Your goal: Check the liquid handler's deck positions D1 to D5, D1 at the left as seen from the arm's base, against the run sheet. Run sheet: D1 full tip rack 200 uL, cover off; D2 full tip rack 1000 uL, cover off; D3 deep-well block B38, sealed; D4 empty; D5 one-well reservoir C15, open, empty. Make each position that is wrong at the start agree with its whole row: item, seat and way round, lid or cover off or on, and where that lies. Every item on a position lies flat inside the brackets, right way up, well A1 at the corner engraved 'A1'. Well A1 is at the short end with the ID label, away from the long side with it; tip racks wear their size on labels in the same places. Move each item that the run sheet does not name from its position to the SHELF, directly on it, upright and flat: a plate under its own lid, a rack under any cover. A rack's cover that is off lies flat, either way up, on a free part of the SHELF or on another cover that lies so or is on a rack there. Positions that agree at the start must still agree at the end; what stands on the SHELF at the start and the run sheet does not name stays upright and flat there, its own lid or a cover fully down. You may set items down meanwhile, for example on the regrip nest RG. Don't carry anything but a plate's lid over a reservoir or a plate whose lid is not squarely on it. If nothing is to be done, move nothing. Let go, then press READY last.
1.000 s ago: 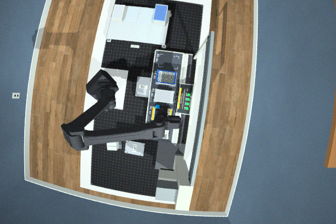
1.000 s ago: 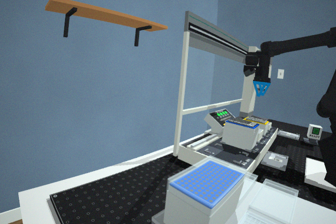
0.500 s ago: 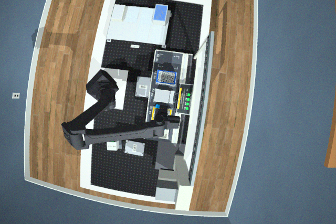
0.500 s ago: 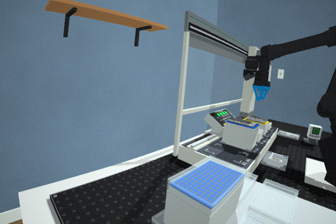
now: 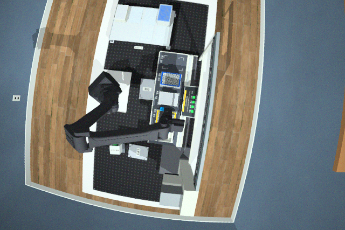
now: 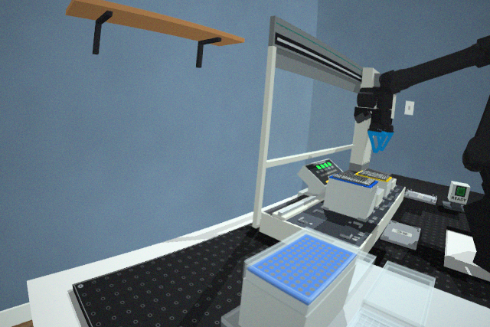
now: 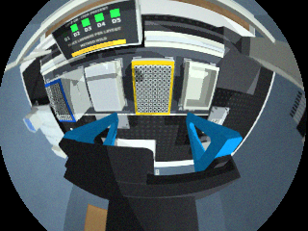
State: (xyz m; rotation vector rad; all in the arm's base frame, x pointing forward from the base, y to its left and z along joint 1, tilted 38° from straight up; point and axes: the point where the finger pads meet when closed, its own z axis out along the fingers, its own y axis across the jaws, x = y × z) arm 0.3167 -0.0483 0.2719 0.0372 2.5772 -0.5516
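The yellow-rimmed tip rack lies 1 cm behind my hand, 1 cm to the right of it and 11 cm below it. Also, from my hand: white reservoir 2 cm behind, 12 cm to the right, 15 cm below; blue-rimmed tip rack 3 cm ahead, 24 cm to the left, 9 cm below; white deep-well block 2 cm ahead, 12 cm to the left, 14 cm below.
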